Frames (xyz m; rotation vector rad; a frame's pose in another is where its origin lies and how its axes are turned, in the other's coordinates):
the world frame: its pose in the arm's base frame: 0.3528 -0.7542 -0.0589 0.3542 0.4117 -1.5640
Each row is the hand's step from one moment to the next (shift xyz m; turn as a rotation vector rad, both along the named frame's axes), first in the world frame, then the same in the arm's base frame.
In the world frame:
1: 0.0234 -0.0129 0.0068 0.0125 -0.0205 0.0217
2: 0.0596 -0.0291 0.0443 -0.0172 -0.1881 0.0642
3: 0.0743 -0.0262 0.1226 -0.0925 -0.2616 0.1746
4: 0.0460 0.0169 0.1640 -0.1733 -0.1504 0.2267
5: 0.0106 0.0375 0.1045 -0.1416 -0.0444 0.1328
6: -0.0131 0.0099 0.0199 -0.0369 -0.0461 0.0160
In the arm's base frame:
1: -0.0135 -0.0236 -0.0044 -0.0203 -0.0208 0.0142
2: -0.0299 -0.0729 0.0125 -0.1855 -0.0115 0.0726
3: -0.0253 -0.1226 0.0747 -0.2531 0.0046 0.2083
4: 0.0200 -0.1177 0.1227 -0.1377 0.0497 0.2874
5: 0.0401 -0.0589 0.0858 -0.0356 0.0637 0.1853
6: 0.0109 0.0021 0.0233 -0.0443 0.0259 0.0333

